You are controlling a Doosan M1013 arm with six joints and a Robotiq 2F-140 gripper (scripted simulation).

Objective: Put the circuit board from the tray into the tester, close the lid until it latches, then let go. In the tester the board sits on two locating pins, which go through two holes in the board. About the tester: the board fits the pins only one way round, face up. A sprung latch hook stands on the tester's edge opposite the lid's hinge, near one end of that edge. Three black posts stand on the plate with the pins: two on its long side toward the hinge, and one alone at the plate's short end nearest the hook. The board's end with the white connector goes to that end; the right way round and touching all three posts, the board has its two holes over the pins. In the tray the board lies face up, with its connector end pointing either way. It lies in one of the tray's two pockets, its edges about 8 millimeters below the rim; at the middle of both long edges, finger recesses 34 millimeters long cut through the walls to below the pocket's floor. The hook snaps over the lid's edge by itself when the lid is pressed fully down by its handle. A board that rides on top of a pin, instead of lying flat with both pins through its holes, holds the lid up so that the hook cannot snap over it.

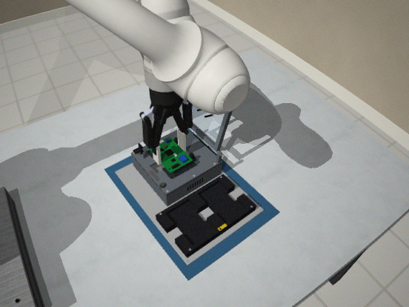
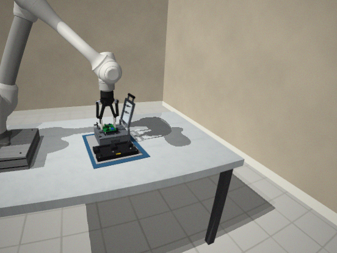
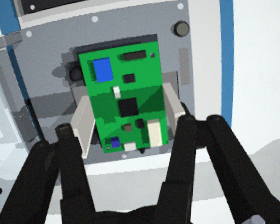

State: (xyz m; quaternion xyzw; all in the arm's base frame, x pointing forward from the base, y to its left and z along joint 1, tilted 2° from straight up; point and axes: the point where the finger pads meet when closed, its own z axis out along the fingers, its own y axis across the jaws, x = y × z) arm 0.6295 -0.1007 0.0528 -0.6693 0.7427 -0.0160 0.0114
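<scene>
My gripper is now 20 mm above the green circuit board. Also, from my hand: latch hook 50 mm behind, 60 mm to the left, 20 mm below; tester lid 130 mm ahead, 10 mm to the right, 80 mm above.
</scene>
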